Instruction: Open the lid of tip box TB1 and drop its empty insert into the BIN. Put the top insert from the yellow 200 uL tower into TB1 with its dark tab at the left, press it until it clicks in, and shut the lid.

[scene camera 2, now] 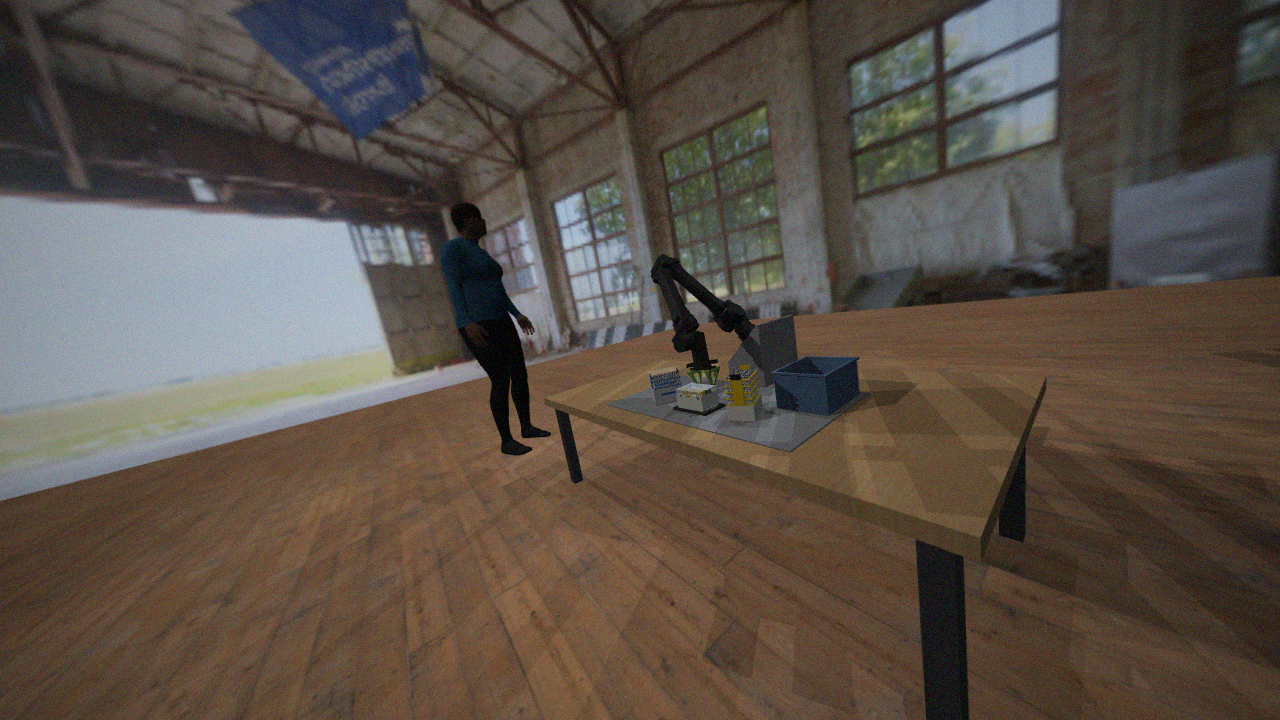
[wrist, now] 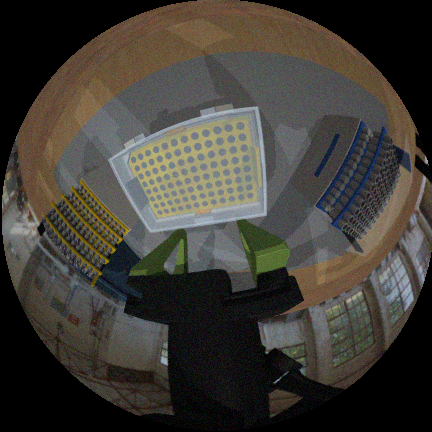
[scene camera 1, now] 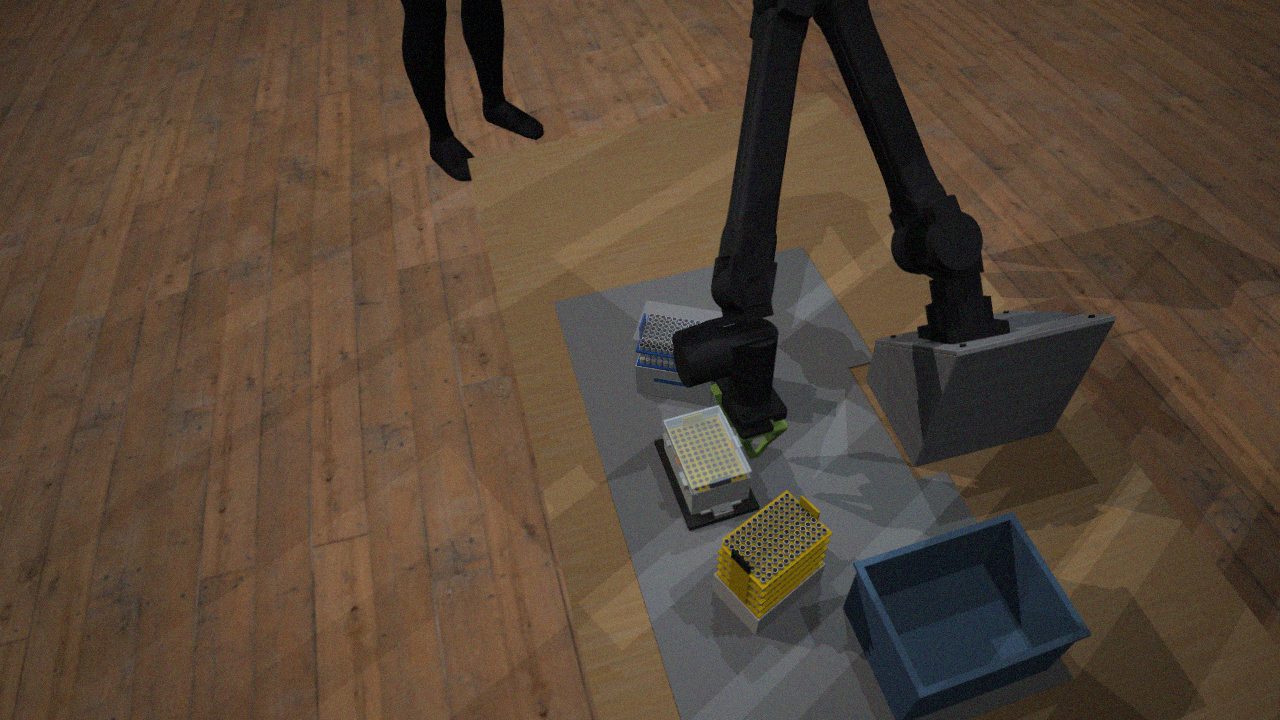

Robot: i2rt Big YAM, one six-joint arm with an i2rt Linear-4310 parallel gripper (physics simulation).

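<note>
Tip box TB1 (scene camera 1: 718, 495) (scene camera 2: 696, 402) (wrist: 258, 218) stands on a dark base with its clear lid looking shut. The yellow perforated insert (scene camera 1: 707, 450) (wrist: 200, 167) shows through the lid. My gripper (scene camera 1: 750, 447) (scene camera 2: 704, 382) (wrist: 208, 223) is open and empty, its green fingertips apart beside the long side of TB1 nearer the arm. Whether they touch it I cannot tell. The yellow 200 uL tower (scene camera 1: 775, 546) (scene camera 2: 743, 388) (wrist: 87, 232) holds several stacked inserts, with a dark tab (scene camera 1: 742, 561) on the top one. The blue BIN (scene camera 1: 881, 626) (scene camera 2: 819, 389) (wrist: 120, 262) stands beyond the tower.
A blue rack of tips (scene camera 1: 668, 335) (scene camera 2: 664, 381) (wrist: 357, 175) stands on the other side of TB1 from the yellow tower, partly behind the arm in scene camera 1. A grey wedge-shaped mount (scene camera 1: 993, 394) carries the arm. A grey mat (scene camera 1: 640, 528) lies under the boxes. A person stands beyond the table.
</note>
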